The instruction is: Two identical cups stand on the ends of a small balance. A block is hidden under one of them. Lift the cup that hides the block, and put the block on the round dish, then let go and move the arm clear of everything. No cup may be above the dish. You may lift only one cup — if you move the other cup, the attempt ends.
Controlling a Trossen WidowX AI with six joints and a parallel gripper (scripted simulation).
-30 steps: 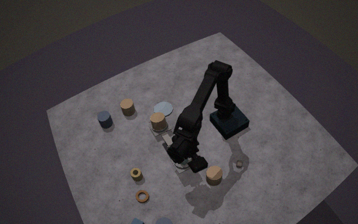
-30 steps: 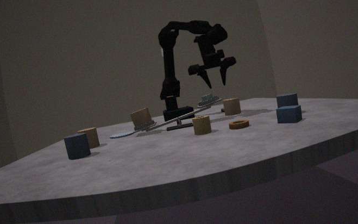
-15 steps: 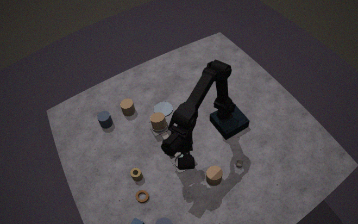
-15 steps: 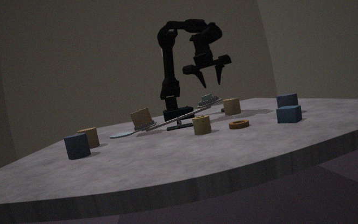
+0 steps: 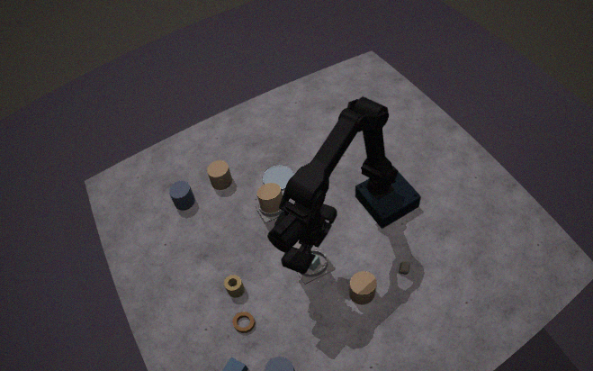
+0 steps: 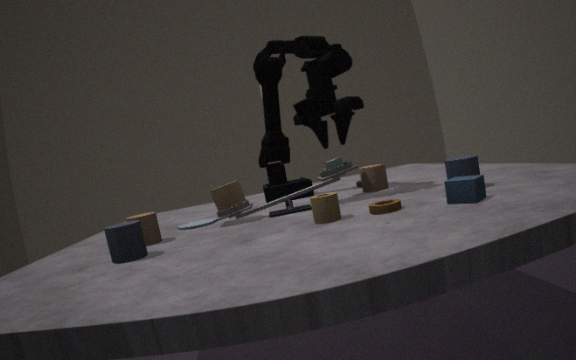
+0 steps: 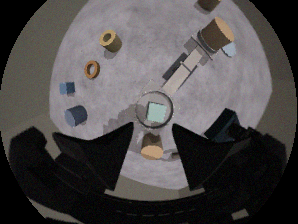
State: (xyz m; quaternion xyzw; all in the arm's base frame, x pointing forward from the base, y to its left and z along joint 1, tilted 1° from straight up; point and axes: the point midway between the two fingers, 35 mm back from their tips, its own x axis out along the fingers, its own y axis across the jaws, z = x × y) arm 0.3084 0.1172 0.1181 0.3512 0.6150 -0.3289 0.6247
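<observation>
Now: the pale teal block 40 mm below my gripper tip and 10 mm to the right of it. From my gripper tip the other things lie so: round dish (370 mm to the right, 130 mm below, 100 mm behind).
</observation>
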